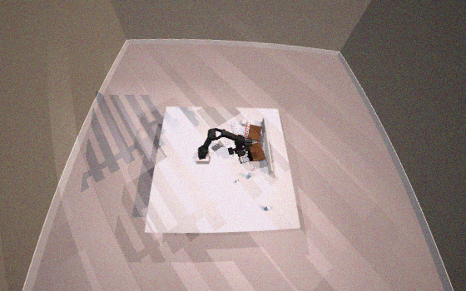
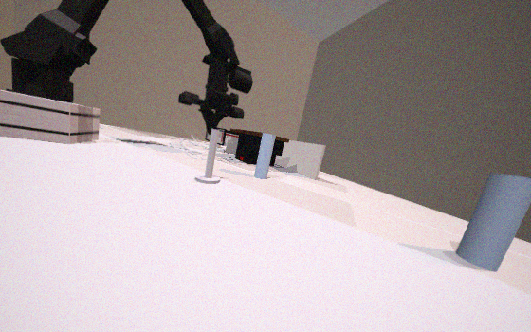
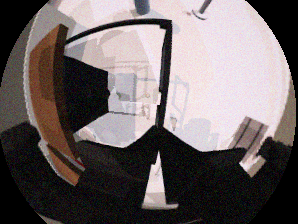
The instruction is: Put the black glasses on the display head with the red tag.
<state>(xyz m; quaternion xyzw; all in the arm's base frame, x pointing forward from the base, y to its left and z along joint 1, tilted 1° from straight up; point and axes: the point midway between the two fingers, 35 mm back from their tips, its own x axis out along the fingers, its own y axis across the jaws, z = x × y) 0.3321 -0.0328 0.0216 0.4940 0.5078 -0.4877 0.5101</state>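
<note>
Right now the brown head is 150 mm ahead of my gripper tip, 30 mm to the right of it and 10 mm below it. From my gripper tip the other things lie so: white panel: 310 mm ahead, 50 mm to the left, 20 mm below.
</note>
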